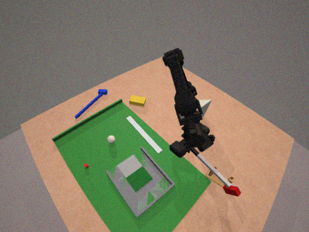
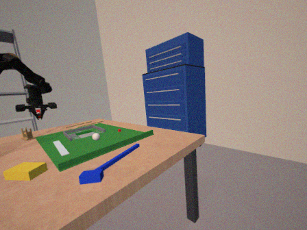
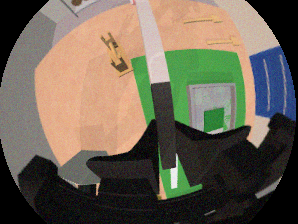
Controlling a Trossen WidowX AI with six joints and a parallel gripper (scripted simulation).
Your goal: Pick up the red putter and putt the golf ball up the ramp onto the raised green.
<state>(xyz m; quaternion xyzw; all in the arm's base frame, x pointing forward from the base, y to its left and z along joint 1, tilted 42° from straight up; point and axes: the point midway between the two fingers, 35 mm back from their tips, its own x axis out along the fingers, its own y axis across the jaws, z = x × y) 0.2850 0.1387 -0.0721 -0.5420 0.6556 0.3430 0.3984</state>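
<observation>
The white strip lies 2 cm ahead of my gripper tip, 27 cm to the right of it and 14 cm below it. The rest, counted from my gripper tip: wooden stand: 6 cm behind, 19 cm to the left, 10 cm below; then red putter: 1 cm ahead, 11 cm to the left, 3 cm above; then green mat: 20 cm ahead, 21 cm to the right, 14 cm below.
</observation>
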